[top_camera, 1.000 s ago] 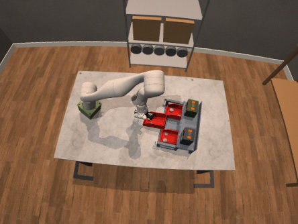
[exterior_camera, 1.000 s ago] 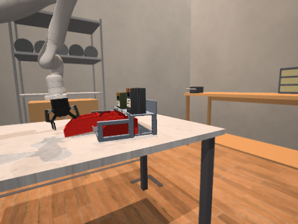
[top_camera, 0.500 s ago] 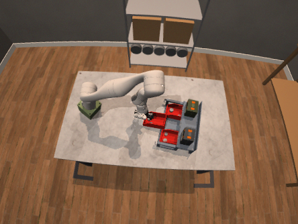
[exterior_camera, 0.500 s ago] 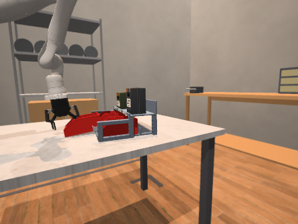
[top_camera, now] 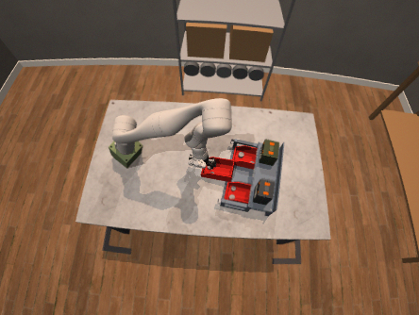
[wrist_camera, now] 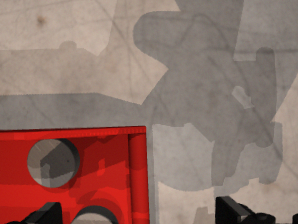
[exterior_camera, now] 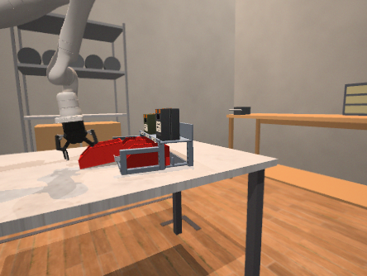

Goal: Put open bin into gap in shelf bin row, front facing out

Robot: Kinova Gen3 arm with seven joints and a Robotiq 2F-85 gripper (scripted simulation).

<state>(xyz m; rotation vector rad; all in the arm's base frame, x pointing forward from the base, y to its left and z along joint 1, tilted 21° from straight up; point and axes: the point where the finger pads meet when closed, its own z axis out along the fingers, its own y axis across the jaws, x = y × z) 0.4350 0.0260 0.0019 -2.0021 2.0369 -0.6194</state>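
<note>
The grey round part lies 5 cm ahead of my hand, 3 cm to the right of it and 2 cm below it. From my hand the other things lie so: black tool case: 32 cm ahead, 13 cm to the right, 12 cm above; grey shelf: 26 cm ahead, 3 cm above, 1 cm to the right.
</note>
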